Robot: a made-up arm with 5 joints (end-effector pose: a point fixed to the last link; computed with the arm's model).
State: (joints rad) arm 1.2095 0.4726 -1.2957 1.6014 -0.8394
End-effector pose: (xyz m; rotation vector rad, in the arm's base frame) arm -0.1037 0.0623 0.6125 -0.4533 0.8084 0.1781
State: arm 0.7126 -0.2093 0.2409 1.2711 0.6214
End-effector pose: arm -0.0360 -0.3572 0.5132 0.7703 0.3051 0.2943
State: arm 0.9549 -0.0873 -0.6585 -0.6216 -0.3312
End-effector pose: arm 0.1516 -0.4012 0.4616 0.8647 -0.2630 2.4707
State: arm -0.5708 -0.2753 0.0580 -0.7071 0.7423
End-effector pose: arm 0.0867 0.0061 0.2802 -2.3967 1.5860 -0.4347
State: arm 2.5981 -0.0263 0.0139 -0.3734 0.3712
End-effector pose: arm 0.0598 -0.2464 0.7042 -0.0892 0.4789 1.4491
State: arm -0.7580 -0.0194 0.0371 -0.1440 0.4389
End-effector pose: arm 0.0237 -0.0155 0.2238 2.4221 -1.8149 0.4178
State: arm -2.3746 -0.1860 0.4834 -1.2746 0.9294
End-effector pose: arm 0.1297 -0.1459 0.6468 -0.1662 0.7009 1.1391
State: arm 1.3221 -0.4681 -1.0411 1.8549 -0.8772
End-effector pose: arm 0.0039 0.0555 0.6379 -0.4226 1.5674 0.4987
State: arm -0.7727 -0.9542 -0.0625 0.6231 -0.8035
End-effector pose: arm 0.1395 -0.0836 0.1988 -1.4571 0.9802 -1.7265
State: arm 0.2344 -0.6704 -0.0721 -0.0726 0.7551
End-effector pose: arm 0.0629 -0.2671 0.2556 1.9389 -0.2138 0.9913
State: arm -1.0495 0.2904 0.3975 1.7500 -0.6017
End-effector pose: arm -0.1272 -0.1672 0.2181 2.7143 -1.0005 0.9102
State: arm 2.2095 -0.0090 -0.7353 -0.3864 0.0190
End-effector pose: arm 0.0799 -0.1618 0.7331 -0.2200 0.9860 1.6040
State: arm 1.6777 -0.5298 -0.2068 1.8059 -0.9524
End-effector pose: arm 0.0830 -0.0647 0.7018 0.2887 1.5607 0.5855
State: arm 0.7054 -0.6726 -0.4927 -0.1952 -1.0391
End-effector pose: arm 0.1998 -0.3479 0.3393 -1.3221 0.1753 -2.5468
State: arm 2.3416 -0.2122 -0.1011 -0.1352 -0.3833
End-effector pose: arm 0.0778 -0.2855 0.7178 0.2829 0.9060 1.7677
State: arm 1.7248 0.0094 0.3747 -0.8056 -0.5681
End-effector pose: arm 0.1839 -0.3801 0.3936 0.8031 -0.7945 2.8311
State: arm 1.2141 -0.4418 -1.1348 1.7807 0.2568
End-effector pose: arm -0.0343 0.0332 0.5916 -1.2518 0.7517 0.1514
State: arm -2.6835 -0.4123 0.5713 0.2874 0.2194
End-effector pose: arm -0.0367 -0.0226 0.7071 -0.8074 0.8129 0.5284
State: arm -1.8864 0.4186 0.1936 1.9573 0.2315
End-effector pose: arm -0.1189 -0.1132 0.2697 -3.0647 -0.1997 -0.2873
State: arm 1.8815 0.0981 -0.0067 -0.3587 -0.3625
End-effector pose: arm 0.0926 -0.4009 0.5978 0.4113 0.1370 2.2964
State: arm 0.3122 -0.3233 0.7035 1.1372 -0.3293
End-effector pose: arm -0.0490 -0.3399 0.2586 2.0732 -0.2850 1.2661
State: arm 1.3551 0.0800 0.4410 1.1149 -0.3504
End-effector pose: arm -0.0945 -0.3911 0.5649 0.7154 0.1057 1.1774
